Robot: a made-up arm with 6 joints.
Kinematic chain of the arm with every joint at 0, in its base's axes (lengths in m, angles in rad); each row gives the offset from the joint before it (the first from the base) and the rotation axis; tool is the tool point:
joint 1: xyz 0 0 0.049 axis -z
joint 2: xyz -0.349 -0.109 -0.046 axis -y
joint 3: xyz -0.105 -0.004 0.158 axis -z
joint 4: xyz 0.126 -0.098 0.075 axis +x
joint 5: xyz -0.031 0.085 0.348 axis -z
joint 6: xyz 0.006 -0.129 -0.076 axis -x
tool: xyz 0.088 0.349 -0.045
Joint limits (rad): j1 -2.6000..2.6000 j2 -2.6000..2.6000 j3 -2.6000..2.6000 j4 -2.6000..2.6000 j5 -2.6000..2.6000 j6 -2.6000..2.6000
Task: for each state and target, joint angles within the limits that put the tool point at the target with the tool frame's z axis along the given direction. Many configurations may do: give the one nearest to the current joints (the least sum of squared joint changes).
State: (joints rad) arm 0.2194 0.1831 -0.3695 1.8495 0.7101 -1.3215
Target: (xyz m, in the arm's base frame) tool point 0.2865 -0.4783 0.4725 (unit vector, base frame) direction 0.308 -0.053 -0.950
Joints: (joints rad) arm -0.5391 0.3243 -0.7029 1.2922 0.1951 -1.7391
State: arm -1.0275 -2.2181 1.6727 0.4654 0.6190 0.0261
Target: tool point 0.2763 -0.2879 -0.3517 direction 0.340 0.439 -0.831
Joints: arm -1.0415 -2.5180 1.5431 0.1059 0.4757 0.1598
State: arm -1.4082 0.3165 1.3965 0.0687 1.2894 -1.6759
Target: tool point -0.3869 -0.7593 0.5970 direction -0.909 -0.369 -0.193
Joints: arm -0.9020 0.8525 1.0048 -0.4300 0.9865 -1.2366
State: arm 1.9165 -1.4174 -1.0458 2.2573 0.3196 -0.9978
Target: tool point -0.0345 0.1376 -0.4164 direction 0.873 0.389 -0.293
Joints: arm 2.3724 -0.5738 -1.2072 2.4476 -0.0957 -1.4367
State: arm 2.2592 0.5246 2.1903 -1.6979 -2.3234 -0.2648
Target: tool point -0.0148 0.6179 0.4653 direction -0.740 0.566 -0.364
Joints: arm 2.3867 0.4441 2.5833 -1.0487 -2.5341 -1.0812
